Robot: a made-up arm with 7 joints.
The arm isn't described. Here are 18 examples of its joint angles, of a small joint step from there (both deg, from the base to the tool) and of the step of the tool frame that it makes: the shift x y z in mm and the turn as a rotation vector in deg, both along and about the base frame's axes.
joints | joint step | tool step
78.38 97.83 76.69 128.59 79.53 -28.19 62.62 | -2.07 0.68 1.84 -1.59 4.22 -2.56 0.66 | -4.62 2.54 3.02 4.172 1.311 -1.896
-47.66 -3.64 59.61 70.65 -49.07 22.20 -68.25 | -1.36 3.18 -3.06 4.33 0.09 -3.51 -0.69 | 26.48 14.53 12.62 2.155 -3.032 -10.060
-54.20 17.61 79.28 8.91 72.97 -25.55 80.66 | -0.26 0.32 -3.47 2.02 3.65 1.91 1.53 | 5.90 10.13 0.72 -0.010 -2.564 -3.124
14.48 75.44 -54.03 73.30 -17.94 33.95 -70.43 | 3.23 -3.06 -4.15 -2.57 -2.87 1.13 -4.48 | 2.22 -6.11 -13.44 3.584 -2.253 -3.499
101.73 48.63 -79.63 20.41 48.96 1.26 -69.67 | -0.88 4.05 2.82 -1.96 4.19 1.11 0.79 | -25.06 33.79 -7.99 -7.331 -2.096 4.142
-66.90 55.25 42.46 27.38 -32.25 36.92 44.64 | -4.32 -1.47 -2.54 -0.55 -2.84 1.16 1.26 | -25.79 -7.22 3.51 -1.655 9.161 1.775
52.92 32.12 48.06 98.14 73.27 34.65 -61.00 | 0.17 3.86 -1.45 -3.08 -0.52 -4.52 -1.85 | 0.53 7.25 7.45 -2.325 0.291 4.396
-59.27 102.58 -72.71 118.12 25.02 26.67 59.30 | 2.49 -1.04 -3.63 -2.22 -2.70 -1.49 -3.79 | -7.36 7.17 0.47 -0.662 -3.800 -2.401
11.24 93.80 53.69 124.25 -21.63 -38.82 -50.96 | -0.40 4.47 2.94 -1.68 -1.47 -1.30 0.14 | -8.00 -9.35 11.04 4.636 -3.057 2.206
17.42 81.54 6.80 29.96 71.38 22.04 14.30 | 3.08 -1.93 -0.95 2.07 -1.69 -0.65 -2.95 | 13.47 -7.11 -3.34 0.664 -0.469 0.411
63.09 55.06 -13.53 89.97 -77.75 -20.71 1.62 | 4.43 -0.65 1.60 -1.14 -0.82 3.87 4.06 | -13.95 6.84 22.36 -5.037 -5.225 5.302
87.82 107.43 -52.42 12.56 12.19 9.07 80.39 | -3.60 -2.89 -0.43 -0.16 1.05 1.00 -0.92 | 25.40 4.28 2.68 -0.376 2.910 -1.530
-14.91 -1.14 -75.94 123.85 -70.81 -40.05 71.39 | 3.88 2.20 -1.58 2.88 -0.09 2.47 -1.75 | -3.36 7.94 7.27 -1.560 -2.287 0.470
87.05 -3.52 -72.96 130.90 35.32 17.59 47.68 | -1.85 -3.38 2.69 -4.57 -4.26 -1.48 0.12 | 7.07 -11.92 12.95 -5.955 0.709 1.029
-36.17 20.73 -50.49 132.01 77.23 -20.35 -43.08 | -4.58 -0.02 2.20 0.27 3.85 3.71 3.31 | -4.94 4.98 -5.73 -3.351 3.414 -1.748
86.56 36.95 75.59 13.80 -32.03 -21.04 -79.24 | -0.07 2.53 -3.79 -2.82 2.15 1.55 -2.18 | -3.98 5.70 -0.13 -1.322 2.412 0.163
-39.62 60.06 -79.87 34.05 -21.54 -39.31 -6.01 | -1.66 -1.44 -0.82 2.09 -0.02 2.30 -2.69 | -16.28 -17.97 -2.22 -1.574 -0.926 1.126
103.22 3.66 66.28 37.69 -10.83 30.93 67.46 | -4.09 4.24 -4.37 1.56 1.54 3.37 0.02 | -10.56 28.44 -16.46 2.233 4.674 2.918
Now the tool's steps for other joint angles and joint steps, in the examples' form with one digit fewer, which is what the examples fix.
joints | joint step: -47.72 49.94 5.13 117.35 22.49 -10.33 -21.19 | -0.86 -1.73 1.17 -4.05 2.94 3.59 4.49
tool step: -5.0 15.9 -14.1 -0.54 8.10 2.16
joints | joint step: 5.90 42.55 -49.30 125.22 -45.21 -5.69 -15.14 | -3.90 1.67 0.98 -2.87 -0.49 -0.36 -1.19
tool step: -0.9 9.9 -23.3 2.85 3.61 2.22
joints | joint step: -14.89 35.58 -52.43 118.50 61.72 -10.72 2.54 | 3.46 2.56 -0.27 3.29 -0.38 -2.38 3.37
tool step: 8.1 3.6 16.4 -3.33 -7.88 -1.70
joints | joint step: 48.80 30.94 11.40 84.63 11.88 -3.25 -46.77 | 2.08 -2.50 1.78 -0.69 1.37 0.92 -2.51
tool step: -0.3 1.3 5.5 -6.15 -2.56 -0.28
